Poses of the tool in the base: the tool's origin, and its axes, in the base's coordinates. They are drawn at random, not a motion.
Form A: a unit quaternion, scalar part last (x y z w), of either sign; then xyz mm.
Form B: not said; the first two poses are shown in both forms.
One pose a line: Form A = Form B
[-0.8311, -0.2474, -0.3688, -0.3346, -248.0, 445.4, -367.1] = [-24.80, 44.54, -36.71, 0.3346, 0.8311, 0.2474, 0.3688]
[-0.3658, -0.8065, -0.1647, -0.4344, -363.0, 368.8, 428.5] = [-36.30, 36.88, 42.85, 0.4344, 0.3658, 0.8065, 0.1647]
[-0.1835, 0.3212, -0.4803, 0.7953, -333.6, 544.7, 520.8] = [-33.36, 54.47, 52.08, 0.7953, -0.1835, 0.3212, -0.4803]
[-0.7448, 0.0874, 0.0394, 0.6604, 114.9, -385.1, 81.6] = [11.49, -38.51, 8.16, 0.6604, -0.7448, 0.0874, 0.0394]
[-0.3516, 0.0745, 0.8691, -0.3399, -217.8, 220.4, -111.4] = [-21.78, 22.04, -11.14, 0.3399, 0.3516, -0.0745, -0.8691]
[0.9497, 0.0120, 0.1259, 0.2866, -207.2, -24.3, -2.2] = [-20.72, -2.43, -0.22, 0.2866, 0.9497, 0.0120, 0.1259]
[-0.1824, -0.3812, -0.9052, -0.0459, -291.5, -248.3, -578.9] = [-29.15, -24.83, -57.89, 0.0459, 0.1824, 0.3812, 0.9052]
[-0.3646, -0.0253, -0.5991, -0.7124, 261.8, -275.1, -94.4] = [26.18, -27.51, -9.44, 0.7124, 0.3646, 0.0253, 0.5991]
